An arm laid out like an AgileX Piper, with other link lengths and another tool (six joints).
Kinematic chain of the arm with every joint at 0, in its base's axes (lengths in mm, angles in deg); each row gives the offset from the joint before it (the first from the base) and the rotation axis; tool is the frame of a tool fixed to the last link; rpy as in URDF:
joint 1: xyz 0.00 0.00 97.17 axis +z
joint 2: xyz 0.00 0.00 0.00 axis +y
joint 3: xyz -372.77 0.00 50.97 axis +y
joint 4: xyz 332.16 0.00 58.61 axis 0.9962 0 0.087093
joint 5: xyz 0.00 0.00 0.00 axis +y
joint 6: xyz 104.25 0.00 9.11 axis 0.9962 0 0.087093
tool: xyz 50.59 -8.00 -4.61 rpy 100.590 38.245 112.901
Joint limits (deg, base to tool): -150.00..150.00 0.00..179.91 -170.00..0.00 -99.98..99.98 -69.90..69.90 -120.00..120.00
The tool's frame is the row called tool.
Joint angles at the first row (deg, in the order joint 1, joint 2, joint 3, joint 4, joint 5, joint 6):
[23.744 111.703 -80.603 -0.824 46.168 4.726]
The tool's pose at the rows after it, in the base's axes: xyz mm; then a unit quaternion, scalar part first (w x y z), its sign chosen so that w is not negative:
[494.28, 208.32, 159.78, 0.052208, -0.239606, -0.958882, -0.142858]
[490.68, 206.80, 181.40, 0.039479, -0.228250, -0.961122, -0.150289]
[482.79, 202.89, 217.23, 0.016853, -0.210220, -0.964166, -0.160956]
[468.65, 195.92, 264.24, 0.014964, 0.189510, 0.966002, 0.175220]
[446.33, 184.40, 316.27, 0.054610, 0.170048, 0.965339, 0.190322]
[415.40, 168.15, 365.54, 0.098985, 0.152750, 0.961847, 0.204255]
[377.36, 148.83, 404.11, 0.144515, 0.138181, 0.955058, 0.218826]
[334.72, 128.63, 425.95, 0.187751, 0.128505, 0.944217, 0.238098]
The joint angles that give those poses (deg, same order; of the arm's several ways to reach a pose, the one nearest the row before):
[23.734 111.001 -80.662 -0.420 46.613 3.897]
[23.733 108.687 -80.721 -0.295 47.131 2.722]
[23.733 104.771 -80.780 -0.348 48.017 0.989]
[23.733 99.465 -80.807 -0.530 49.124 -0.861]
[23.734 93.044 -80.457 -1.145 50.182 -2.324]
[23.734 85.808 -79.224 -2.173 50.792 -3.423]
[23.733 77.953 -76.396 -3.236 50.254 -4.184]
[23.733 69.513 -71.314 -3.970 47.986 -4.250]

